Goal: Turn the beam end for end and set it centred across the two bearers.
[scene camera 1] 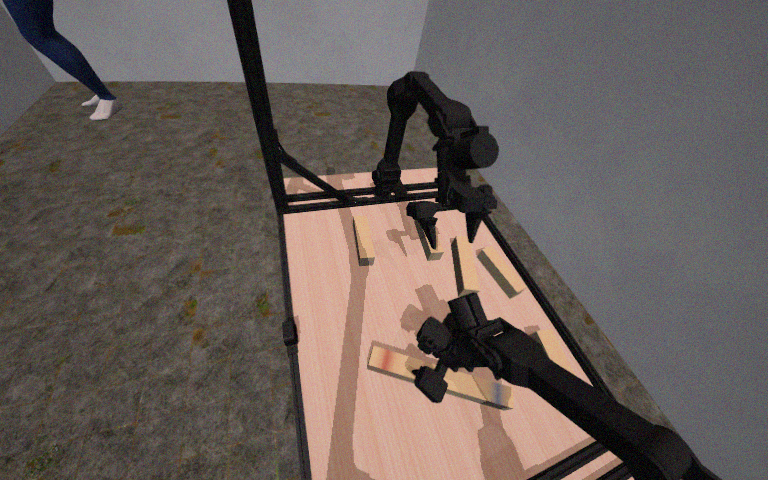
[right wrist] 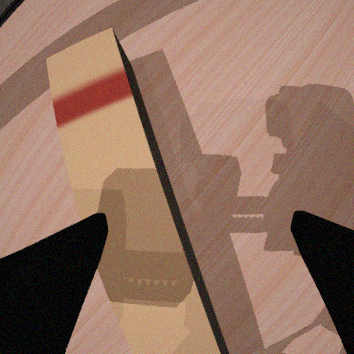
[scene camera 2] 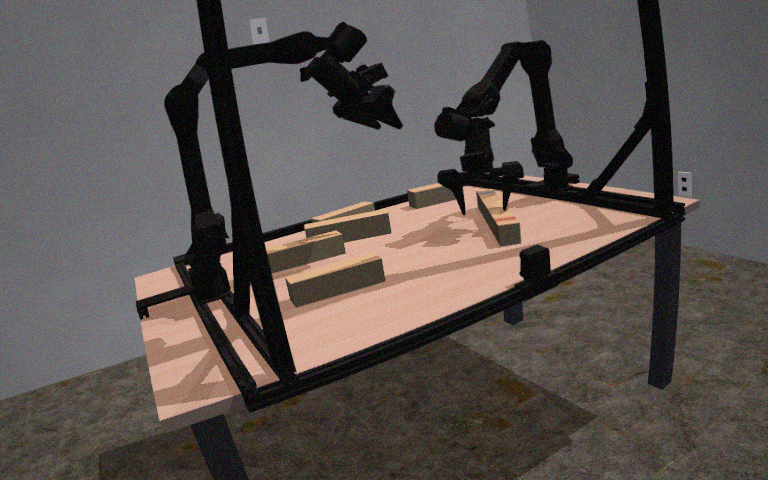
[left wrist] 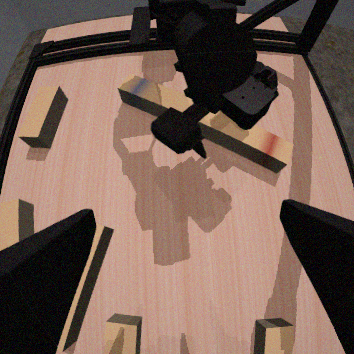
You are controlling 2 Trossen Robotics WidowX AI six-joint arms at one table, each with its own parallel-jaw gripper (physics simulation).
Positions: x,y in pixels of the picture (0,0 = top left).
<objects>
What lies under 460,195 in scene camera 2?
My right gripper.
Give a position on a long beam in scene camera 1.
462,385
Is my left gripper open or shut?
Open.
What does my left gripper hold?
Nothing.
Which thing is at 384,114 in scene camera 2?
My left gripper.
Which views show my right gripper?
Scene camera 1, the right wrist view, scene camera 2 and the left wrist view: all of them.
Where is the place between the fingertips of my right gripper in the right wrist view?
201,222
</objects>
